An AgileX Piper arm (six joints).
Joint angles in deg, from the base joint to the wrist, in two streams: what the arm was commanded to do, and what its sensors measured. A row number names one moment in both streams.
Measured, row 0:
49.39 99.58 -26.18 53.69 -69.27 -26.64
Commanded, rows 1 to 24:
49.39 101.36 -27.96 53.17 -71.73 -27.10
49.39 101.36 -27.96 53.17 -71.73 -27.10
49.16 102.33 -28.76 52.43 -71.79 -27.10
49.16 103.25 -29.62 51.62 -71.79 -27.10
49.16 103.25 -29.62 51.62 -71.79 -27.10
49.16 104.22 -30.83 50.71 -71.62 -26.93
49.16 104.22 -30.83 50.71 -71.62 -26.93
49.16 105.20 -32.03 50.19 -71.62 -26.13
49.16 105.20 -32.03 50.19 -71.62 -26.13
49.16 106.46 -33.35 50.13 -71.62 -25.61
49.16 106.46 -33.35 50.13 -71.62 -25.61
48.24 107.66 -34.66 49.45 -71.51 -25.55
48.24 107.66 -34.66 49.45 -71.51 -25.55
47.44 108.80 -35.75 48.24 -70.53 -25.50
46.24 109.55 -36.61 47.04 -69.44 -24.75
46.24 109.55 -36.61 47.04 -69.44 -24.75
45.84 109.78 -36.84 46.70 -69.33 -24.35
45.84 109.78 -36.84 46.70 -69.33 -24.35
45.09 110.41 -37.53 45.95 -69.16 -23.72
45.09 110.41 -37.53 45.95 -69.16 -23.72
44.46 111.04 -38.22 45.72 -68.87 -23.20
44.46 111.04 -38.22 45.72 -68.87 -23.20
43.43 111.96 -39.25 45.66 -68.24 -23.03
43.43 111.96 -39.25 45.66 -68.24 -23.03
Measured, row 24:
44.75 110.98 -37.70 46.87 -69.21 -23.84
